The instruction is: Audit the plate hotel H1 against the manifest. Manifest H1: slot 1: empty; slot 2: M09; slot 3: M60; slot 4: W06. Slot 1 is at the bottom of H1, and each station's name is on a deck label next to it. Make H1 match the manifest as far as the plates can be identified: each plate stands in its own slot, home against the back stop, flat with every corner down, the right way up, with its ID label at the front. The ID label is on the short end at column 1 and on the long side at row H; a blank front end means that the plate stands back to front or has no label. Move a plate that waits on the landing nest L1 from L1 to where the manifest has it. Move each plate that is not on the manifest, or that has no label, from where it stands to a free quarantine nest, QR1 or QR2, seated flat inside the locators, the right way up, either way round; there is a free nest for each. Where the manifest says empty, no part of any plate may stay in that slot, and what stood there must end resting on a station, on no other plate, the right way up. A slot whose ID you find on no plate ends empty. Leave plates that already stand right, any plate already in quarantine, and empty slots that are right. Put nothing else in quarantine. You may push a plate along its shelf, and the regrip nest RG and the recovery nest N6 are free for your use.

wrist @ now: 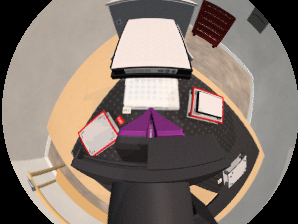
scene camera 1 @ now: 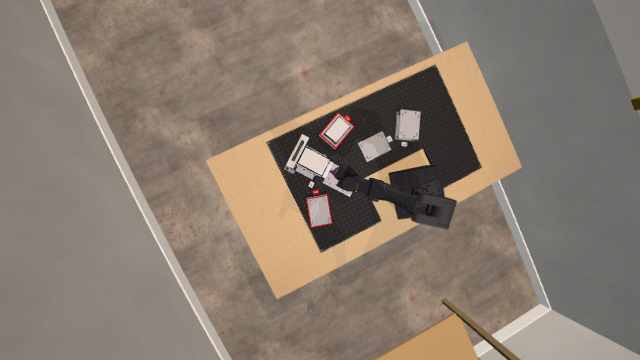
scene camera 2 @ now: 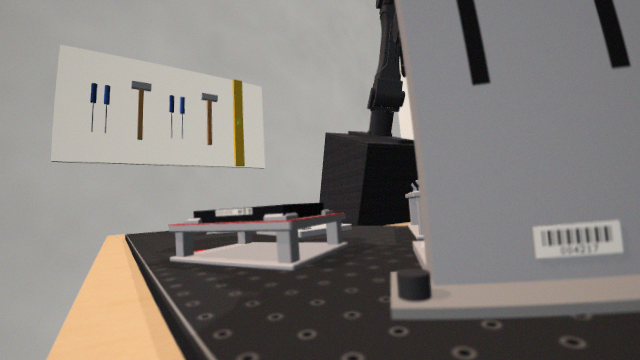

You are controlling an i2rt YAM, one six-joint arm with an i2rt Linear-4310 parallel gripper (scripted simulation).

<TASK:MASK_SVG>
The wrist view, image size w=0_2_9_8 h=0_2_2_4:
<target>my gripper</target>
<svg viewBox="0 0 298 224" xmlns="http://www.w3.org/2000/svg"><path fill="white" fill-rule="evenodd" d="M77 150L71 166L96 181L112 186L107 224L194 224L190 186L206 181L231 166L224 149L221 149L214 134L185 136L182 128L158 114L154 108L148 108L144 114L120 128L114 148L122 161L87 155L81 148Z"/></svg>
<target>white well plate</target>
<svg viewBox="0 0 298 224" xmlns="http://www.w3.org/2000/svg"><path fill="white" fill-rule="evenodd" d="M126 79L124 109L146 110L147 108L154 108L155 110L179 110L177 79Z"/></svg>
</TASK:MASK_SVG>
